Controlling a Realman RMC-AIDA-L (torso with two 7-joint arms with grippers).
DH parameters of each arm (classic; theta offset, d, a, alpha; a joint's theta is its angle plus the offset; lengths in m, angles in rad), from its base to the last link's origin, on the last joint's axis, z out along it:
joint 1: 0 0.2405 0 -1.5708
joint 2: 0 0 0 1.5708
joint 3: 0 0.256 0 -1.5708
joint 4: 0 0 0 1.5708
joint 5: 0 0.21 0 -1.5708
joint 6: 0 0 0 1.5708
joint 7: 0 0.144 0 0
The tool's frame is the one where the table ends.
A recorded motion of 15 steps. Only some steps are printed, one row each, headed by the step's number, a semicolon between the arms.
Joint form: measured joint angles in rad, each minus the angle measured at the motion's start. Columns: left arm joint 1, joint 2, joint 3, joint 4, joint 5, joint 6, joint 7; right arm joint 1, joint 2, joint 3, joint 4, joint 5, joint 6, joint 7.
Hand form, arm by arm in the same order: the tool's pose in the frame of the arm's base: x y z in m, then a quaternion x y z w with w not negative. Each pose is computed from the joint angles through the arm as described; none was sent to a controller.
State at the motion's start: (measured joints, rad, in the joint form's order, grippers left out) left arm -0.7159 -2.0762 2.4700 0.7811 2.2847 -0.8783 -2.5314; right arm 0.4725 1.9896 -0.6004 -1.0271 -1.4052 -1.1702 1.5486
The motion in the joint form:
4: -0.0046 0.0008 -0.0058 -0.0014 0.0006 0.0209 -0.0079; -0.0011 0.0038 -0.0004 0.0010 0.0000 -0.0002 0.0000
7: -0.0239 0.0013 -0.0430 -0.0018 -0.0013 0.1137 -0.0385; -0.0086 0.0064 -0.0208 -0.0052 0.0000 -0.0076 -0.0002
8: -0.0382 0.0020 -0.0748 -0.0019 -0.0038 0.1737 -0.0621; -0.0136 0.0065 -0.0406 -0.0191 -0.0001 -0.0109 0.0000
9: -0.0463 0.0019 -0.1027 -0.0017 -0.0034 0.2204 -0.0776; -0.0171 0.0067 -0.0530 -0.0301 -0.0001 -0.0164 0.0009
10: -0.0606 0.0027 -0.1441 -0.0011 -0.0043 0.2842 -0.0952; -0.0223 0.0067 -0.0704 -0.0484 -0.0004 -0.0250 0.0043
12: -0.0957 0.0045 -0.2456 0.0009 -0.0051 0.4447 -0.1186; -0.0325 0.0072 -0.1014 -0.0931 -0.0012 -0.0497 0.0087
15: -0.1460 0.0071 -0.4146 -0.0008 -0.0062 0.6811 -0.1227; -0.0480 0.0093 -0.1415 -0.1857 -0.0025 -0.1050 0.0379
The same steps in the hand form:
4: -0.0698 0.3673 -0.0990 -0.79650 0.11942 -0.33647 0.48797; 0.2395 0.3948 0.1989 -0.74855 0.18336 0.41880 0.48027
7: -0.0697 0.3776 -0.1022 -0.81364 0.09536 -0.31746 0.47762; 0.2375 0.3936 0.1940 -0.75612 0.18074 0.41544 0.47225
8: -0.0690 0.3857 -0.1023 -0.82225 0.07587 -0.30739 0.47293; 0.2337 0.3931 0.1917 -0.76315 0.17390 0.41128 0.46712
9: -0.0693 0.3917 -0.1020 -0.82798 0.06035 -0.29886 0.47063; 0.2307 0.3923 0.1904 -0.76824 0.16829 0.40906 0.46276
10: -0.0686 0.4007 -0.1003 -0.83420 0.04010 -0.28783 0.46867; 0.2259 0.3910 0.1889 -0.77548 0.15977 0.40608 0.45629
12: -0.0673 0.4206 -0.0961 -0.84825 -0.00380 -0.25680 0.46315; 0.2146 0.3872 0.1870 -0.79060 0.13690 0.40023 0.44274
15: -0.0677 0.4478 -0.0848 -0.86160 -0.06773 -0.21095 0.45668; 0.1922 0.3776 0.1862 -0.81359 0.09719 0.39594 0.41457

